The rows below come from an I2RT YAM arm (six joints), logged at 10 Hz.
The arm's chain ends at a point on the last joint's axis. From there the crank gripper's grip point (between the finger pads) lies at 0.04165 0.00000 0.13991 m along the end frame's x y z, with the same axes.
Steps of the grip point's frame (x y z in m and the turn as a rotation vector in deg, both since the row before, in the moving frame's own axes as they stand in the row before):
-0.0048, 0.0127, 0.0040, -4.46, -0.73, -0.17
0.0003, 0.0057, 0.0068, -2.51, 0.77, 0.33
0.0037, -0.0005, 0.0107, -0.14, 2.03, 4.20
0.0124, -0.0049, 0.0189, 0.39, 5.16, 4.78
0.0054, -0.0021, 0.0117, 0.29, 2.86, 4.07
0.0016, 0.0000, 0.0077, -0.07, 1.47, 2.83
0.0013, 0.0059, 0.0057, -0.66, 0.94, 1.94
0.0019, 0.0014, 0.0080, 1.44, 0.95, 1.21
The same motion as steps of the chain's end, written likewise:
-0.0030, 0.0019, 0.0039, -4.46, -0.73, -0.17
-0.0016, -0.0007, 0.0075, -2.51, 0.77, 0.33
-0.0011, -0.0041, 0.0123, -0.14, 2.03, 4.20
0.0001, -0.0080, 0.0232, 0.39, 5.16, 4.78
-0.0014, -0.0046, 0.0139, 0.29, 2.86, 4.07
-0.0019, -0.0023, 0.0088, -0.07, 1.47, 2.83
-0.0009, 0.0028, 0.0064, -0.66, 0.94, 1.94
-0.0004, 0.0040, 0.0087, 1.44, 0.95, 1.21

